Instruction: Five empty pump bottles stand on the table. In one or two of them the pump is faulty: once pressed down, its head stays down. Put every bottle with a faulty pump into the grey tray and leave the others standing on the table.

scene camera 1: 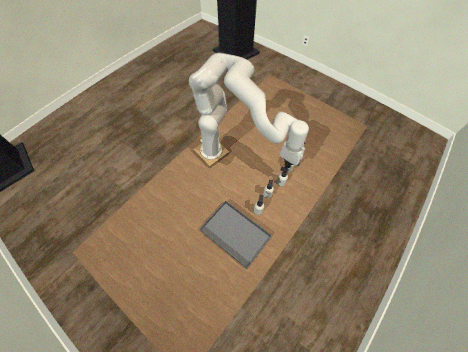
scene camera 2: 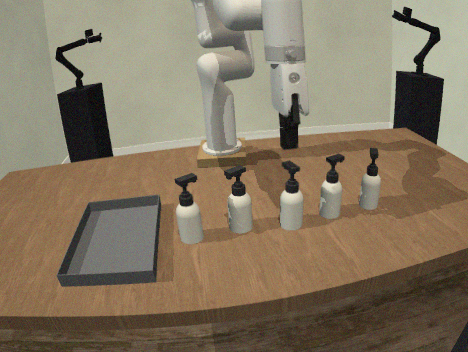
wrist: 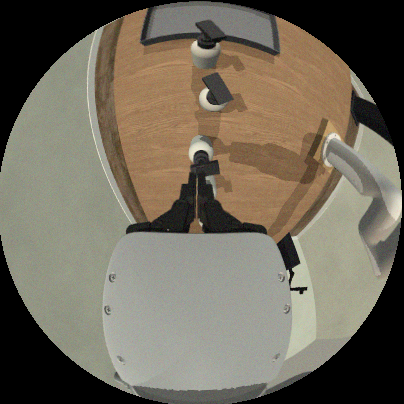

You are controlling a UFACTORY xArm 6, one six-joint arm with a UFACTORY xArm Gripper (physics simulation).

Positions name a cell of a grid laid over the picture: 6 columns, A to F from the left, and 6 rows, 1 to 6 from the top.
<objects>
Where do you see a grey tray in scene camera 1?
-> At D5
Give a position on a bottle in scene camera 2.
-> At E4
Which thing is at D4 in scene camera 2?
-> A bottle.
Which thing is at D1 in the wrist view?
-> A bottle.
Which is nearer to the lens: the bottle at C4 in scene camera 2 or the grey tray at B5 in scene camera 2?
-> The bottle.
</objects>
